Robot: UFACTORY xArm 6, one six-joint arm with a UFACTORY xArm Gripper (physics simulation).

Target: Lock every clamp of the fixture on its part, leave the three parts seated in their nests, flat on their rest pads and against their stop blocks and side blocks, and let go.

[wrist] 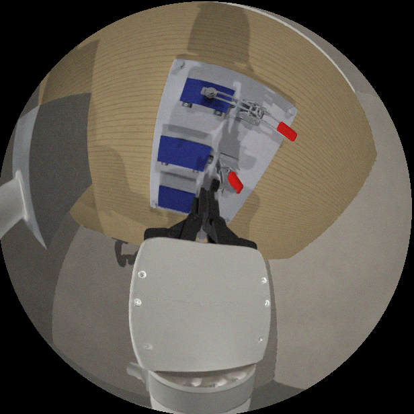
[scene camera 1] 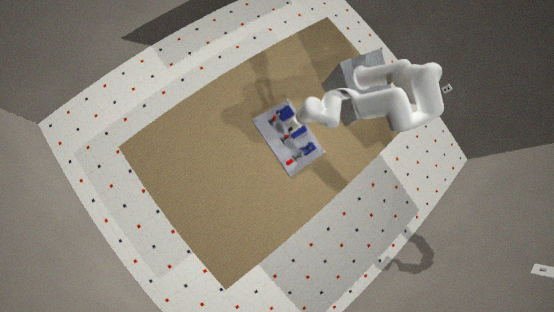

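Where they show: arm's base, origin of the base link: (scene camera 1: 361, 78).
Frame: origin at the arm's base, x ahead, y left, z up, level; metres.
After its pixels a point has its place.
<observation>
The pale fixture plate (scene camera 1: 270, 135) {z -0.198, x 0.525, y 0.004 m} (wrist: 260, 145) holds three blue parts. On the end part (scene camera 1: 312, 146) {z -0.173, x 0.372, y 0.164 m} (wrist: 194, 92), the clamp arm (wrist: 225, 96) lies across the top, its red handle (scene camera 1: 289, 162) {z -0.152, x 0.528, y 0.171 m} (wrist: 287, 131) lying outward. The middle part (scene camera 1: 299, 132) {z -0.182, x 0.388, y 0.067 m} (wrist: 184, 152) shows no arm over it; its clamp's red handle (scene camera 1: 286, 137) {z -0.115, x 0.486, y 0.062 m} (wrist: 235, 182) stands nearby. The third part (scene camera 1: 286, 111) {z -0.177, x 0.389, y -0.062 m} (wrist: 175, 198) is partly behind my fingers; its clamp's red handle (scene camera 1: 273, 118) {z -0.128, x 0.487, y -0.052 m} shows in the scene view but is hidden in the wrist view. My gripper (scene camera 1: 291, 129) {z -0.096, x 0.436, y 0.042 m} (wrist: 204, 197) is shut and empty, above the plate between the middle and third parts. Exact seating cannot be told.
The plate lies on the brown table top (scene camera 1: 200, 190) {z -0.213, x 0.965, y 0.063 m} (wrist: 320, 150). The grey robot base block (scene camera 1: 350, 75) {z 0.014, x 0.065, y -0.036 m} (wrist: 60, 160) stands beside the table area near the plate. My white arm (scene camera 1: 372, 105) {z 0.368, x 0.351, y 0.156 m} reaches over from that side.
</observation>
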